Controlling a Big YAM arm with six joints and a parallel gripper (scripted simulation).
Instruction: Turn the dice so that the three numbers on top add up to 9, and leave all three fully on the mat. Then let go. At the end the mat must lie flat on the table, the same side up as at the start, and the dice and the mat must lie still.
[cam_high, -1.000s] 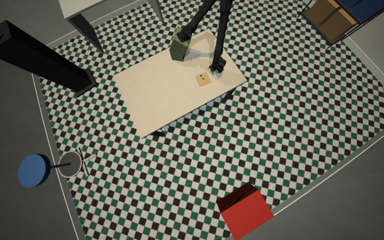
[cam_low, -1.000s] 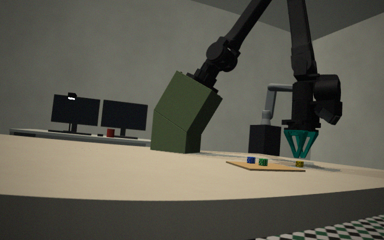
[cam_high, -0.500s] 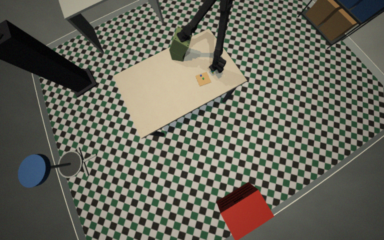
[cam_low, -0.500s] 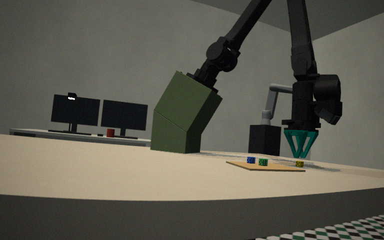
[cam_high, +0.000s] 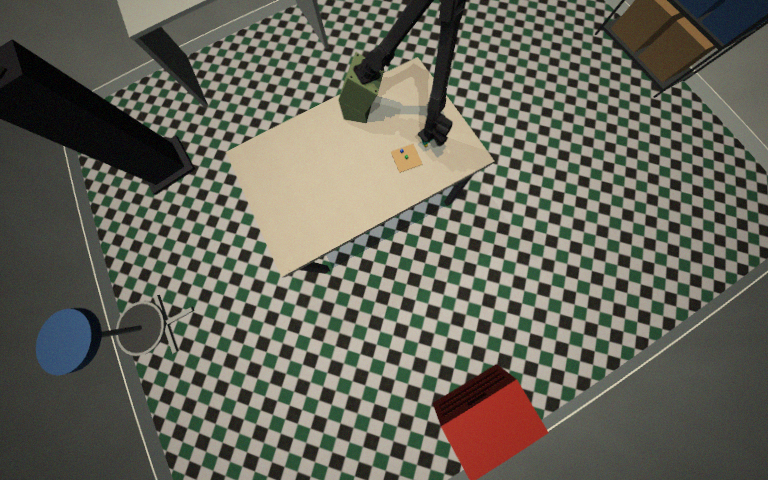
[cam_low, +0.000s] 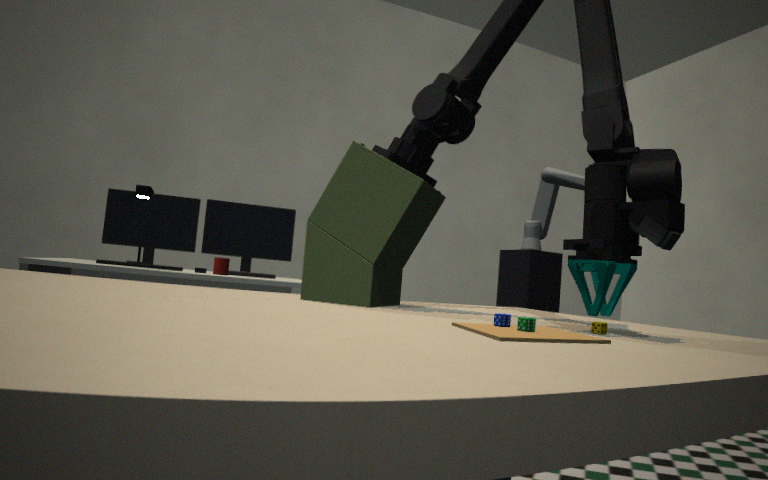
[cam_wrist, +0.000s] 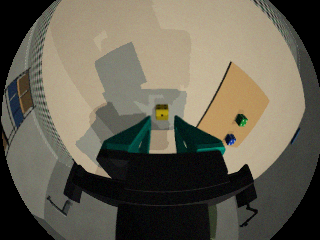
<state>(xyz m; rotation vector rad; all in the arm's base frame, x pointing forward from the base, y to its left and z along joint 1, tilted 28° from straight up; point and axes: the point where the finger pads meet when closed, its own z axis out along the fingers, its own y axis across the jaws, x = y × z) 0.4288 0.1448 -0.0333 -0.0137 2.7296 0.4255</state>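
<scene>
Right now the yellow die is 20 mm below my hand. From my hand the other things lie so: blue die: 50 mm behind, 130 mm to the right, 20 mm below; then green die: 140 mm to the right, 20 mm below; then mat: 140 mm to the right, 30 mm below.
</scene>
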